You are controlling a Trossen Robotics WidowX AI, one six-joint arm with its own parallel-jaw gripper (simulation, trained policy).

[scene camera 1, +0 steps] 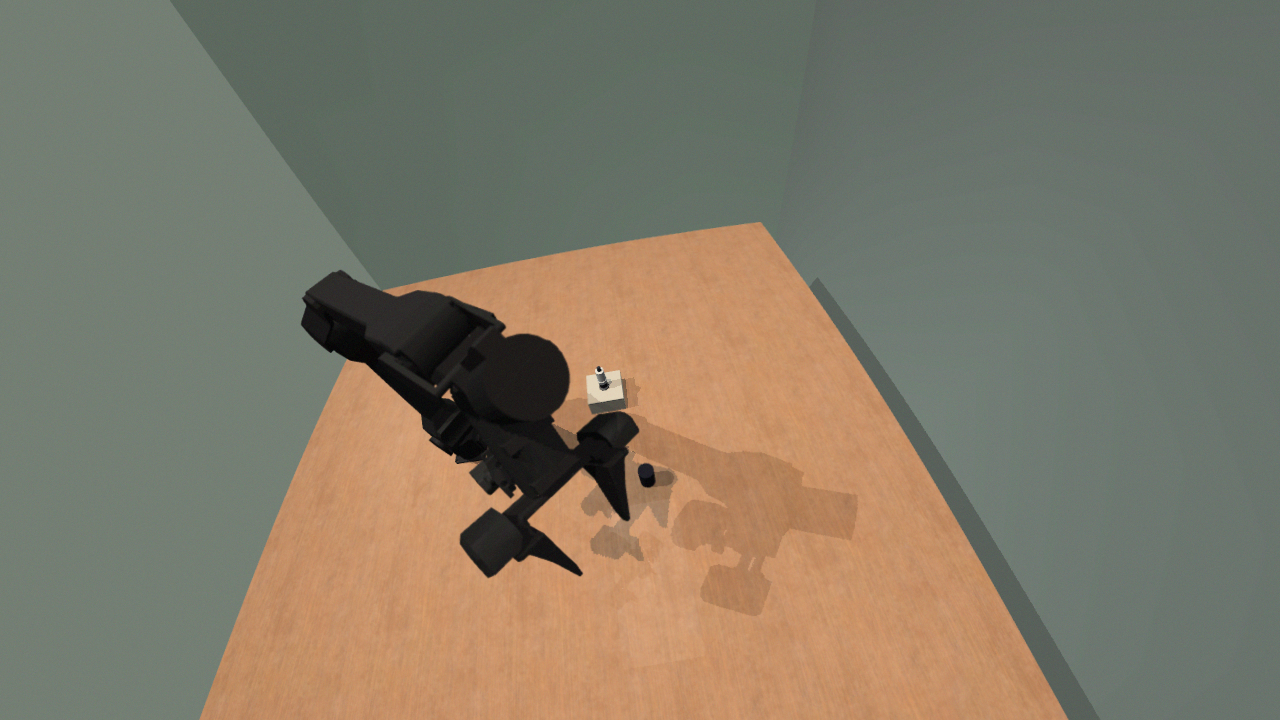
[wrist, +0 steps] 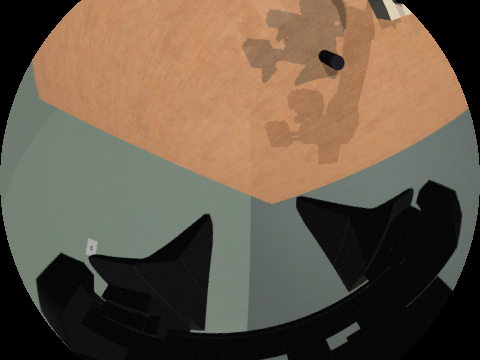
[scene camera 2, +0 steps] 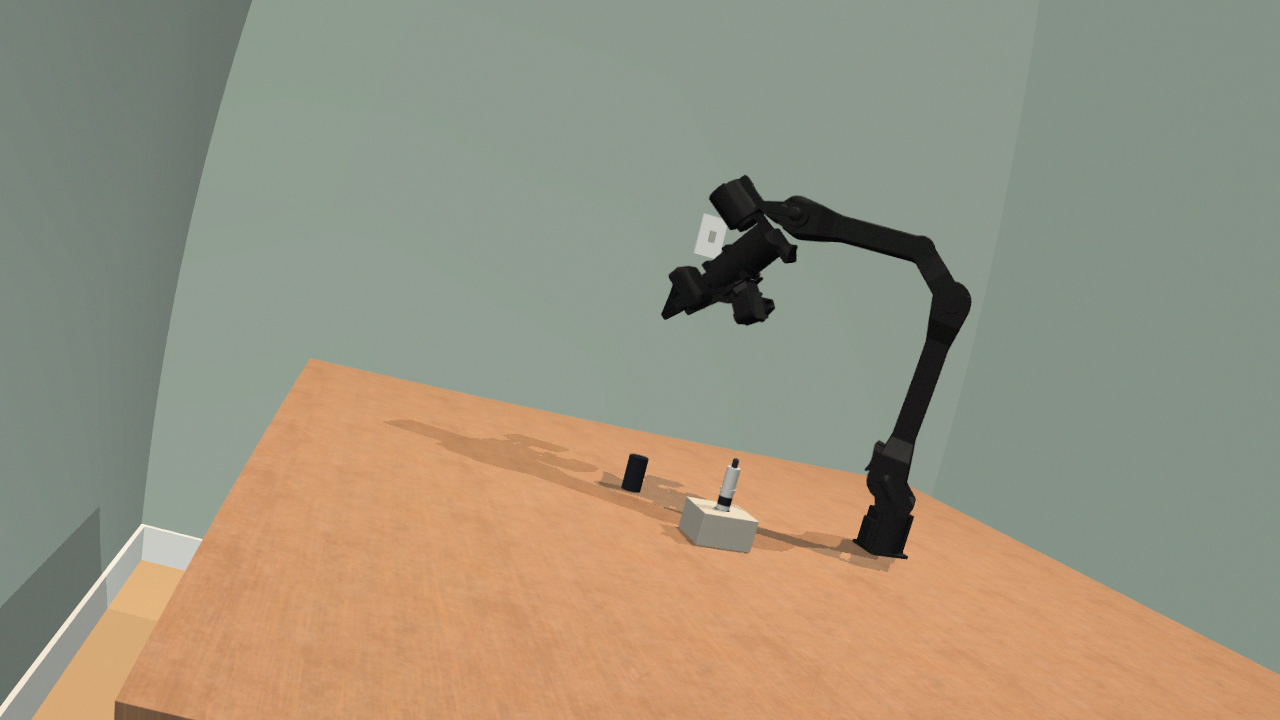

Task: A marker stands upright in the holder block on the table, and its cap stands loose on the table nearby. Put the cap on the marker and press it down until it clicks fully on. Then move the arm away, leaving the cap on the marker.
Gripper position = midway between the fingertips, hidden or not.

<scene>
In view: the gripper (scene camera 1: 604, 545), a black cap (scene camera 2: 636, 467) and a pale holder block (scene camera 2: 703, 529).
The gripper shows as well in the wrist view (wrist: 255, 211) and in scene camera 2 (scene camera 2: 674, 314).
</scene>
